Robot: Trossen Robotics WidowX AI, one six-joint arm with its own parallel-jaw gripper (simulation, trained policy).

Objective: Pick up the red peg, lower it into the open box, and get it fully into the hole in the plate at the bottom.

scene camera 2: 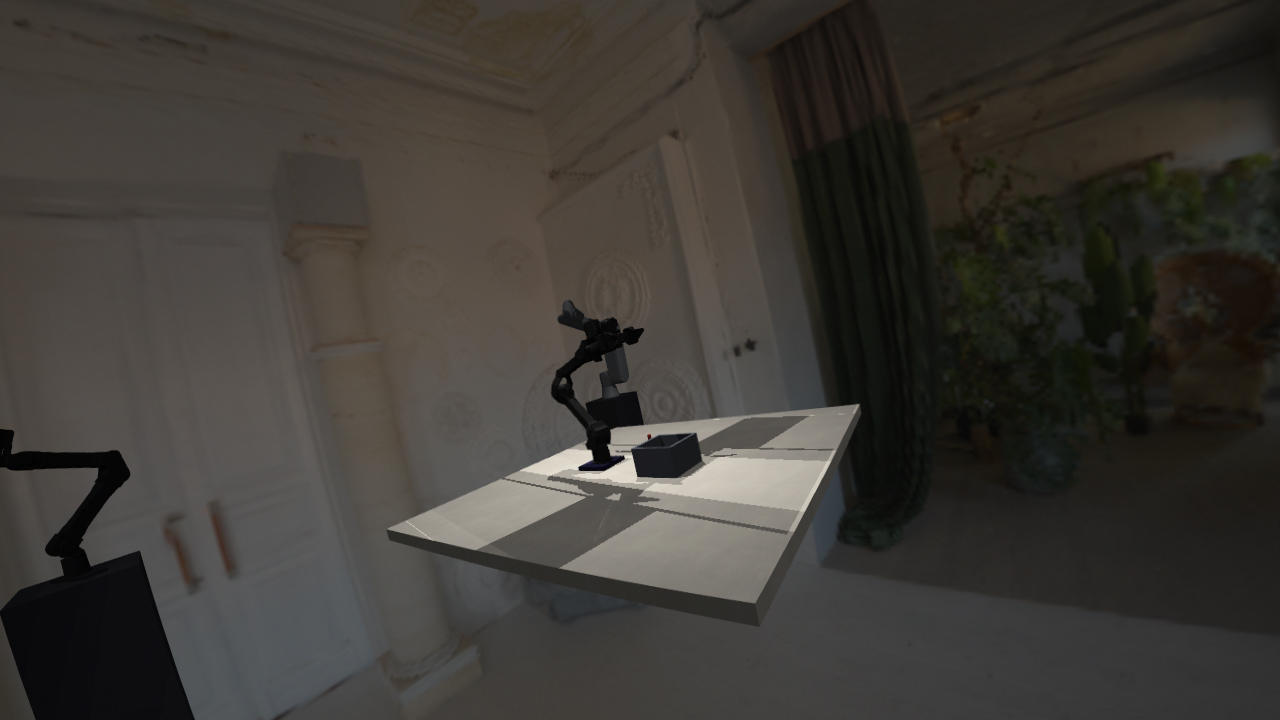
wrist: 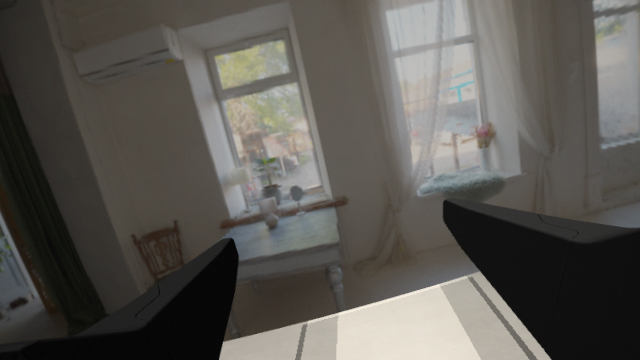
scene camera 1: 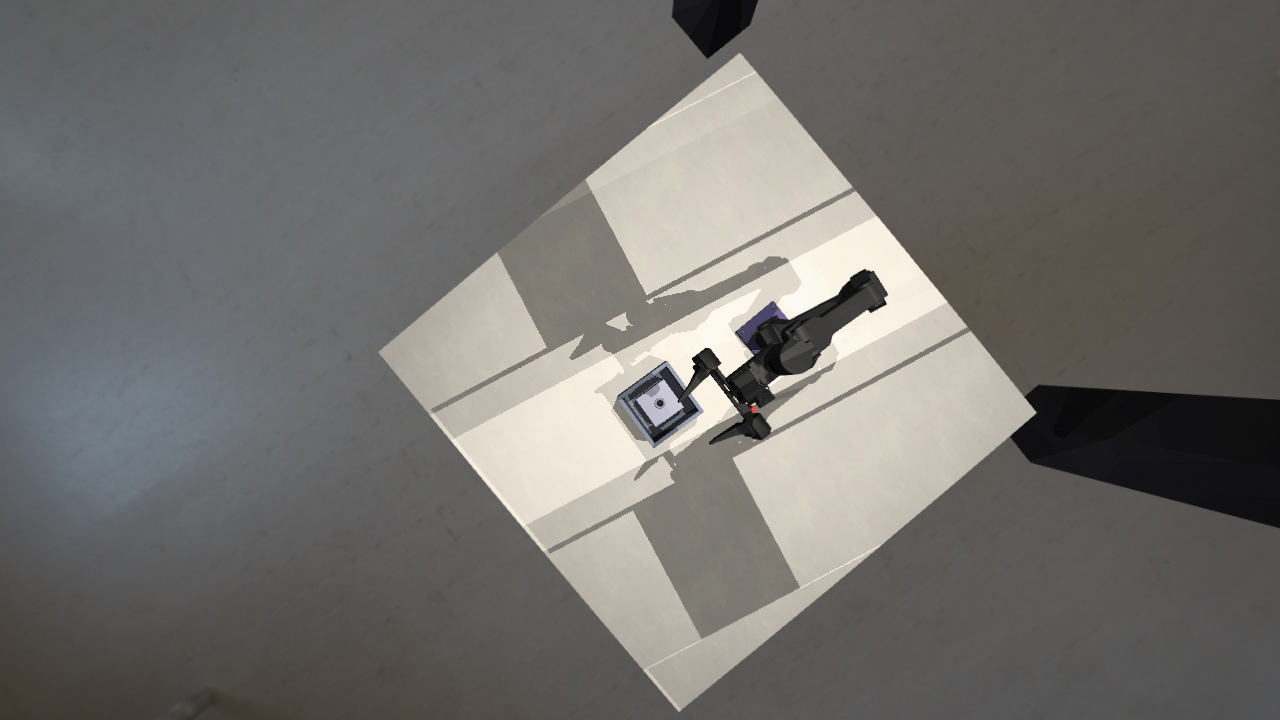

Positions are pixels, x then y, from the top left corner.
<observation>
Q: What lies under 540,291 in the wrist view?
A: The gripper.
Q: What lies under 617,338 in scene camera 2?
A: The gripper.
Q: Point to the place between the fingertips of the gripper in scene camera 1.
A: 693,422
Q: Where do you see a dark box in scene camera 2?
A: At 665,456
</observation>
